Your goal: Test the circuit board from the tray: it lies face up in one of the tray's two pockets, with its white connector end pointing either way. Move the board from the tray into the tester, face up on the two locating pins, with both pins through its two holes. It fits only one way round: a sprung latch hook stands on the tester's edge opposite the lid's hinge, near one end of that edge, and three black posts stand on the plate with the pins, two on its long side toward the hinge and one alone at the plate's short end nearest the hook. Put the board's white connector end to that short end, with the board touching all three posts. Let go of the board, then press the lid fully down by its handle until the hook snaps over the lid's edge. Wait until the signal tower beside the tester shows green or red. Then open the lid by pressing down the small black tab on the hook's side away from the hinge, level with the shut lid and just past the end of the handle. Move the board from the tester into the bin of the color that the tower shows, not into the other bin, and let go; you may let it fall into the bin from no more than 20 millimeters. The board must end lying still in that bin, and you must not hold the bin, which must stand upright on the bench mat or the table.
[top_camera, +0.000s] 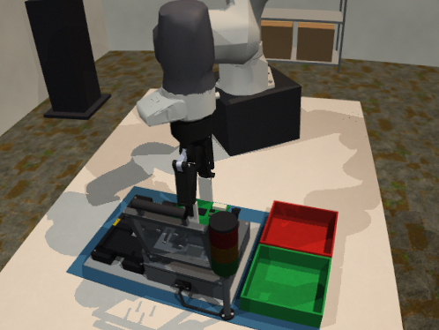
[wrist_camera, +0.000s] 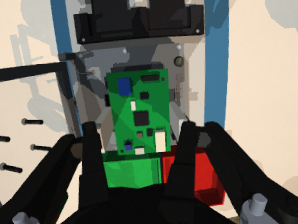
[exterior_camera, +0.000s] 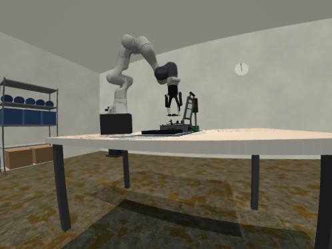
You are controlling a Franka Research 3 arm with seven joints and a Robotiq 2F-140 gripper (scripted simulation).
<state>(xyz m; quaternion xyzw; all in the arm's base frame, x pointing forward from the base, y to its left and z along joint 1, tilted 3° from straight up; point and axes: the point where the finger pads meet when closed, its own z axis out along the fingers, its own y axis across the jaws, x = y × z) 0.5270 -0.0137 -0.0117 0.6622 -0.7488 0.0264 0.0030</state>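
Now: hand 20 mm above the green circuit board. The rest, counted from my hand: green bin 190 mm to the left, 140 mm below, 70 mm ahead; tester plate 80 mm below, 10 mm to the left, 10 mm ahead; clear lid 120 mm ahead, 30 mm above, 20 mm to the right.
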